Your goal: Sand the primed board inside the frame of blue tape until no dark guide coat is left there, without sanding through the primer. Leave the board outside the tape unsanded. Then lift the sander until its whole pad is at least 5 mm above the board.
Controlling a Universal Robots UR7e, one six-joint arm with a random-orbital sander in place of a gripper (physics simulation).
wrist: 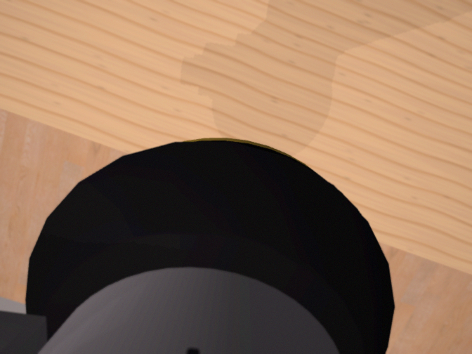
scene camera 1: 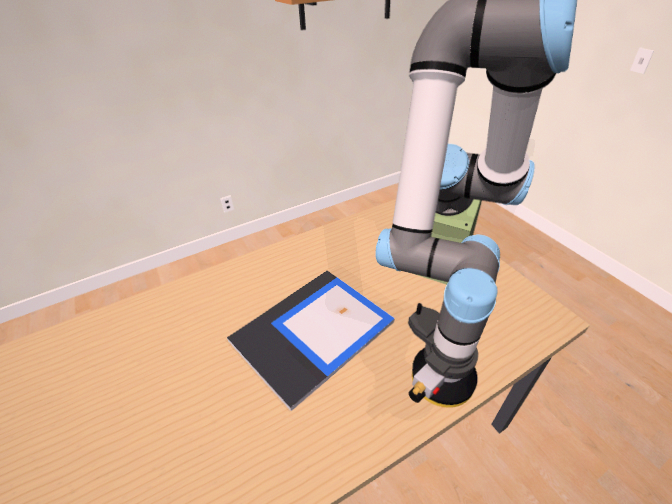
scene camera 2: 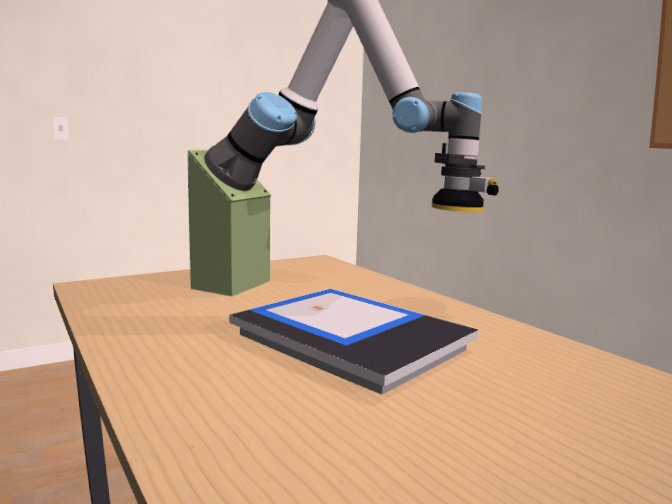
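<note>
The sander (scene camera 1: 453, 385) (scene camera 2: 457, 199) (wrist: 215, 210) hangs level, high above the table and off to one side of the board, its yellow-edged pad touching nothing. The board (scene camera 1: 265, 347) (scene camera 2: 401, 341) is dark with guide coat outside the blue tape frame (scene camera 1: 302, 347) (scene camera 2: 303, 326). Inside the tape the primed surface (scene camera 1: 325, 333) (scene camera 2: 352, 318) looks pale, with no dark coat visible. A small orange-brown patch (scene camera 1: 343, 310) (scene camera 2: 317, 307) shows there, within a soft shadow. The board does not show in the wrist view. No gripper fingers are fitted.
The wooden table (scene camera 1: 162, 379) (scene camera 2: 515, 423) (wrist: 400, 125) carries the board. The green pedestal (scene camera 1: 453, 230) (scene camera 2: 249, 244) bears the arm at the back. The sander is near the table's edge in the wrist view, with floor (wrist: 40, 175) beyond. Walls stand behind the table.
</note>
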